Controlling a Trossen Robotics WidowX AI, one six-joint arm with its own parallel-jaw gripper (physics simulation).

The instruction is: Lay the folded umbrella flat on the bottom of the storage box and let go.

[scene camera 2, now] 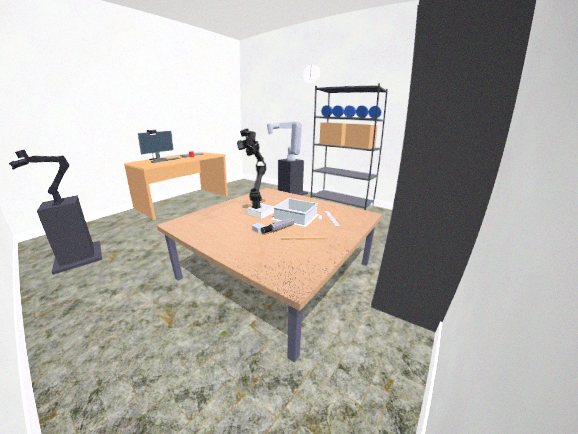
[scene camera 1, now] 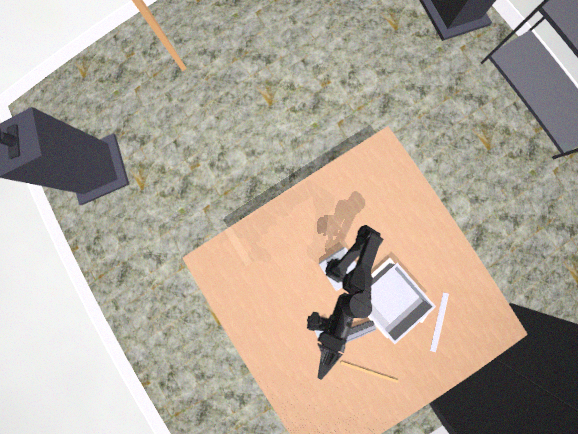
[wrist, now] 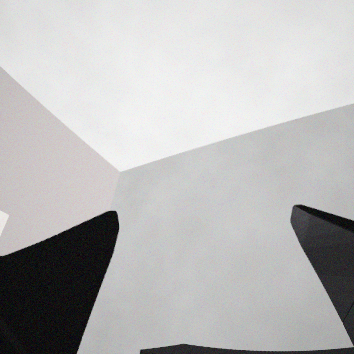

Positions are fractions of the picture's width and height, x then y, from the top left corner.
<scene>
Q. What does the white storage box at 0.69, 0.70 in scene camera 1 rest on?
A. The table.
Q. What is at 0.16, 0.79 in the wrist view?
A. My gripper.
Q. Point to a white storage box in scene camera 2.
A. At 0.52, 0.49
</scene>
